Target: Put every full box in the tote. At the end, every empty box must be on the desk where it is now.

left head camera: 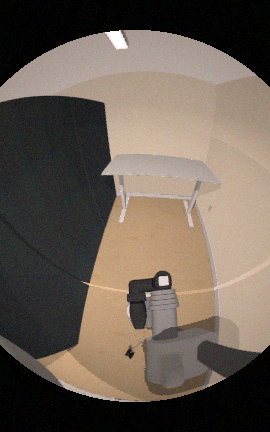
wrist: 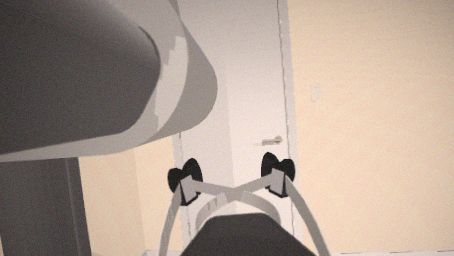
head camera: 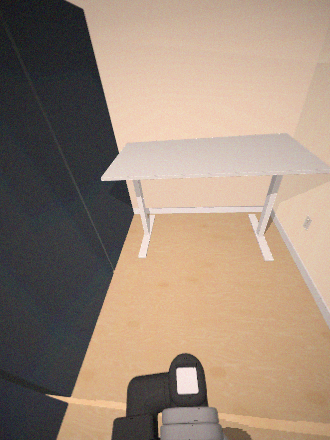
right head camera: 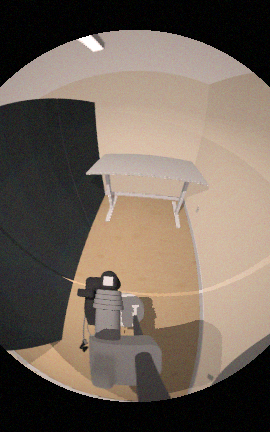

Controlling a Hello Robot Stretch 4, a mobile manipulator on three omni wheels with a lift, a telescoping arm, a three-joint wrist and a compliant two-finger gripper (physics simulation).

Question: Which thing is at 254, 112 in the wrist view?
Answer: A white door.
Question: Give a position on a white desk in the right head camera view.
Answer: At 109, 163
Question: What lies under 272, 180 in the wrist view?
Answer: The gripper.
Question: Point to a white desk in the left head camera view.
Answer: At 130, 164
